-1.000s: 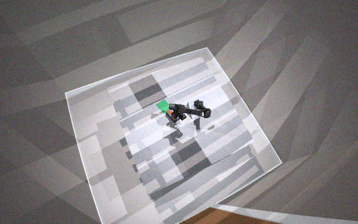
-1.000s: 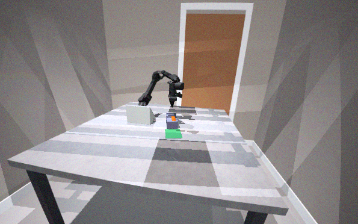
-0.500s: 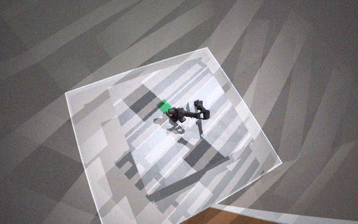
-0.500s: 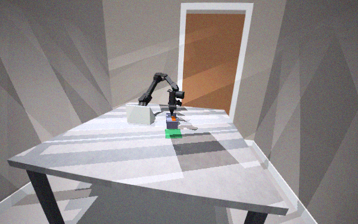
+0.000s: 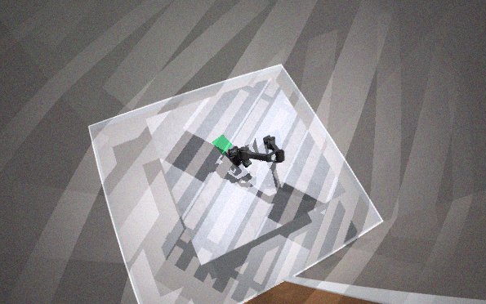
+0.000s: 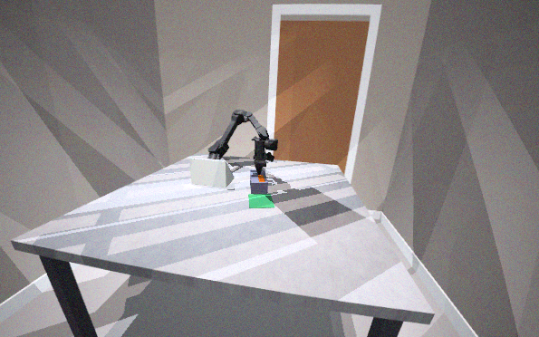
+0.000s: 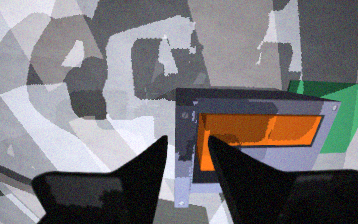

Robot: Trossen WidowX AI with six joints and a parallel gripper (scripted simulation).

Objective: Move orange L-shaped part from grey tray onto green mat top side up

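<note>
Now: the orange L-shaped part 5 cm to the right of my gripper tip and 2 cm below it. The rest, counted from my gripper tip: green mat: 4 cm ahead, 22 cm to the right, 8 cm below.
</note>
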